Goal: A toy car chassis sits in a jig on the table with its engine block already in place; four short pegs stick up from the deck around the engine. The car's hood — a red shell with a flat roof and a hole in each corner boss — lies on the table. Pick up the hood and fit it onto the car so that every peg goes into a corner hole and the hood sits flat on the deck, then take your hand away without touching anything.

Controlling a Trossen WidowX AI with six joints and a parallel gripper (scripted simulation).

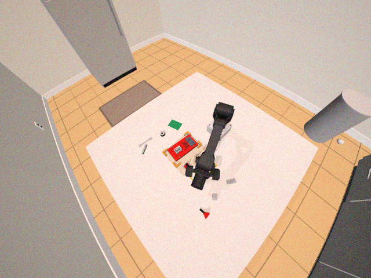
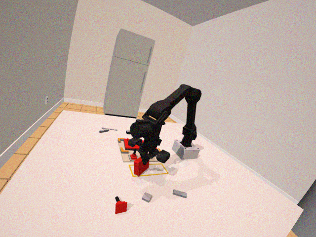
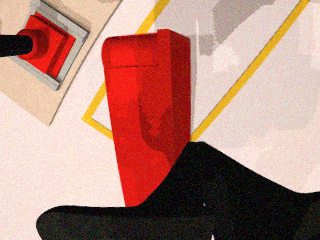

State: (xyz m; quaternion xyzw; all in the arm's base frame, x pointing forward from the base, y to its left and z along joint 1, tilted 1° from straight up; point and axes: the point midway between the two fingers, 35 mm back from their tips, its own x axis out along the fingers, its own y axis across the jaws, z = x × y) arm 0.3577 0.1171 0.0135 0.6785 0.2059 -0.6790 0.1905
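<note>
The red hood lies 20 mm to the right of my gripper tip and 10 mm below it. From my gripper tip the other things lie so: wrench 490 mm to the right, 60 mm ahead, 50 mm below; green card 420 mm to the right, 200 mm behind, 50 mm below; black ring 430 mm to the right, 70 mm behind, 40 mm below.
</note>
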